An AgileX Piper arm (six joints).
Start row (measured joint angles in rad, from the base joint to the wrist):
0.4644, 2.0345, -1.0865, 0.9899, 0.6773, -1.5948
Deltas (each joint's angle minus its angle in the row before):
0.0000, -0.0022, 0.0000, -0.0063, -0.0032, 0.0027
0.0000, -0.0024, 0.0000, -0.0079, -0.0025, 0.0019
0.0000, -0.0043, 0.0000, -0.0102, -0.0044, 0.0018
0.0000, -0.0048, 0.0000, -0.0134, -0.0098, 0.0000
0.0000, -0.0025, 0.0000, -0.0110, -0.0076, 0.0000
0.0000, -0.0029, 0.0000, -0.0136, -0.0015, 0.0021
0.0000, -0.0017, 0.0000, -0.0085, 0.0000, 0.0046
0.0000, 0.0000, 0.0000, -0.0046, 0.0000, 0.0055
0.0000, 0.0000, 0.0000, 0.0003, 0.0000, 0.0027
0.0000, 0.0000, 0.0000, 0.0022, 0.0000, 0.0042
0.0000, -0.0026, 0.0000, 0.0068, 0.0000, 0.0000
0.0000, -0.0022, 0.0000, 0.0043, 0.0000, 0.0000
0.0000, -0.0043, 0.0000, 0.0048, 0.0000, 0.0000
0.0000, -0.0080, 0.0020, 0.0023, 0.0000, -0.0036
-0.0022, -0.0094, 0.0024, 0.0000, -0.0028, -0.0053
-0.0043, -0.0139, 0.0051, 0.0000, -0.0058, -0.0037
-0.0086, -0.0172, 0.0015, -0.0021, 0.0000, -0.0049
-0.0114, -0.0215, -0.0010, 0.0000, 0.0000, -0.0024
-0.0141, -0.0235, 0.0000, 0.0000, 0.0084, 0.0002
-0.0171, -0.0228, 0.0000, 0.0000, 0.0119, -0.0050
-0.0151, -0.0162, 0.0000, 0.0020, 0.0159, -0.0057
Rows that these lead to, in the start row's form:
0.4644, 2.0323, -1.0865, 0.9836, 0.6741, -1.5921
0.4644, 2.0299, -1.0865, 0.9757, 0.6716, -1.5902
0.4644, 2.0256, -1.0865, 0.9655, 0.6672, -1.5884
0.4644, 2.0208, -1.0865, 0.9521, 0.6574, -1.5884
0.4644, 2.0183, -1.0865, 0.9411, 0.6498, -1.5884
0.4644, 2.0154, -1.0865, 0.9275, 0.6483, -1.5863
0.4644, 2.0137, -1.0865, 0.9190, 0.6483, -1.5817
0.4644, 2.0137, -1.0865, 0.9144, 0.6483, -1.5762
0.4644, 2.0137, -1.0865, 0.9147, 0.6483, -1.5735
0.4644, 2.0137, -1.0865, 0.9169, 0.6483, -1.5693
0.4644, 2.0111, -1.0865, 0.9237, 0.6483, -1.5693
0.4644, 2.0089, -1.0865, 0.9280, 0.6483, -1.5693
0.4644, 2.0046, -1.0865, 0.9328, 0.6483, -1.5693
0.4644, 1.9966, -1.0845, 0.9351, 0.6483, -1.5729
0.4622, 1.9872, -1.0821, 0.9351, 0.6455, -1.5782
0.4579, 1.9733, -1.0770, 0.9351, 0.6397, -1.5819
0.4493, 1.9561, -1.0755, 0.9330, 0.6397, -1.5868
0.4379, 1.9346, -1.0765, 0.9330, 0.6397, -1.5892
0.4238, 1.9111, -1.0765, 0.9330, 0.6481, -1.5890
0.4067, 1.8883, -1.0765, 0.9330, 0.6600, -1.5940
0.3916, 1.8721, -1.0765, 0.9350, 0.6759, -1.5997

